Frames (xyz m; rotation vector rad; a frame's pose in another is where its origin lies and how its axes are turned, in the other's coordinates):
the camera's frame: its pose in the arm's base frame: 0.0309 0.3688 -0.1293 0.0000 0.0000 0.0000
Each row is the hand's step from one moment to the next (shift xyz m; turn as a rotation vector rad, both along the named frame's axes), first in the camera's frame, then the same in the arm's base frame.
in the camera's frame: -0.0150 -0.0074 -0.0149 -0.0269 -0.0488 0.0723
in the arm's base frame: -0.0150 -0.0074 -0.0149 -0.0269 -0.0488 0.0723
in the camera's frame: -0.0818 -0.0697 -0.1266 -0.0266 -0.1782 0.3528
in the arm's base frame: -0.0818 -0.0697 -0.1266 -0.0266 -0.1782 0.3528
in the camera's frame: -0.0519 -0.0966 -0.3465 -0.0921 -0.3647 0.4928
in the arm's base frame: -0.0519 -0.0966 -0.3465 -0.0921 -0.3647 0.4928
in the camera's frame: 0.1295 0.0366 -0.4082 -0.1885 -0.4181 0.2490
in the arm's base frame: 0.1295 0.0366 -0.4082 -0.1885 -0.4181 0.2490
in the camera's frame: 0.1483 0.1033 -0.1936 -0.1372 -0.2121 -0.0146
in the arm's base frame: 0.1483 0.1033 -0.1936 -0.1372 -0.2121 -0.0146
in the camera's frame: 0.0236 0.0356 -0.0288 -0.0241 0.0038 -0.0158
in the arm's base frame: 0.0236 0.0356 -0.0288 -0.0241 0.0038 -0.0158
